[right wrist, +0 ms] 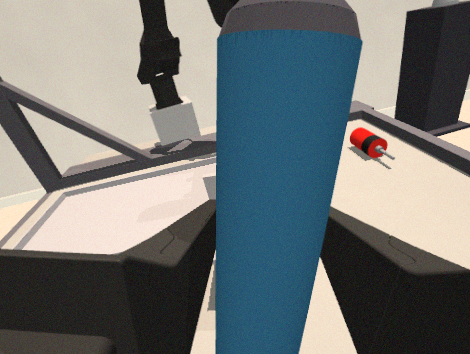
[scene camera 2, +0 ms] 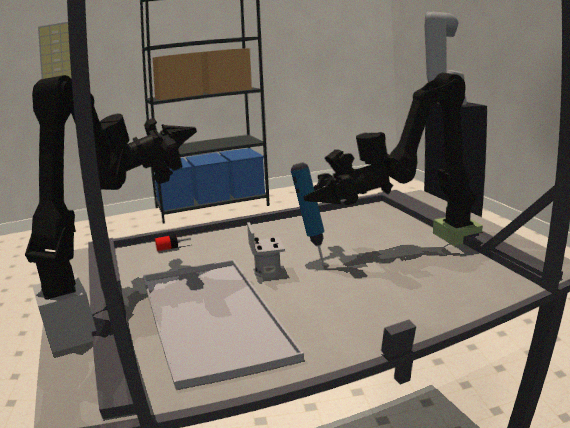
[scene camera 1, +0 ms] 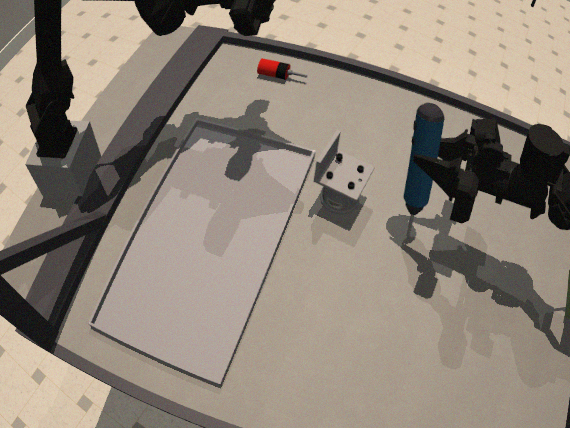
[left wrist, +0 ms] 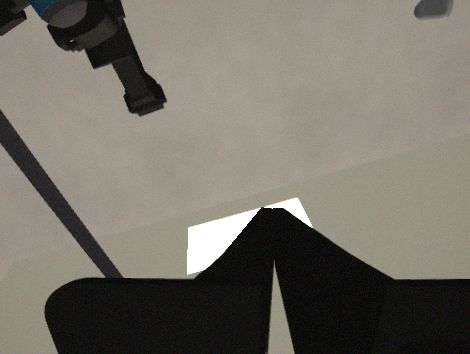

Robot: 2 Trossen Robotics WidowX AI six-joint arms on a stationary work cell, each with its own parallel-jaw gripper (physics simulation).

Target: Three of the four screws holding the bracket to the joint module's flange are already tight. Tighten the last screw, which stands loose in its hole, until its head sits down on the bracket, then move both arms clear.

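The bracket, a light plate with an upright wall, sits on the grey round joint module. Black screw heads show near its corners; the rear one in scene camera 1 seems to stand slightly higher, but it is too small to be sure. My right gripper is shut on the blue screwdriver, right of the bracket, its shaft pointing down; table contact is unclear. My left gripper is shut and empty, high above the table's back left.
A shallow light tray lies left of the joint module. A red cylinder with a black band and metal shaft lies near the back edge. Dark frame bars rise around the table. Shelves stand behind.
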